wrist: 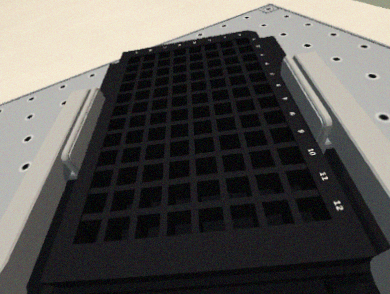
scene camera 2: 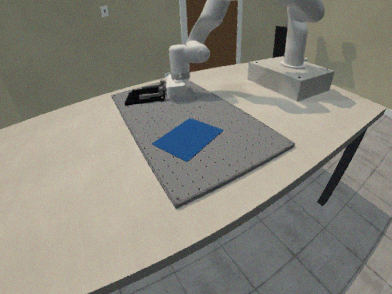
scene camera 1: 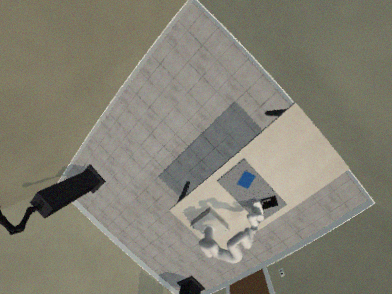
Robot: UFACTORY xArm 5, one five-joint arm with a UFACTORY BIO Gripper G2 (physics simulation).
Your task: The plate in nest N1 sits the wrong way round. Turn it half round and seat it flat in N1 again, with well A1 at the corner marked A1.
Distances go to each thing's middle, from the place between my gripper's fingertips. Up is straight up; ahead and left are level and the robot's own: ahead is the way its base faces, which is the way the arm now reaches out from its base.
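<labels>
Flat blue square (scene camera 2: 186, 140): 370 mm to the left of my hand, 50 mm behind it and 20 mm below it. Black well plate (wrist: 201, 166): 10 mm to the left of my hand and 20 mm behind it.
</labels>
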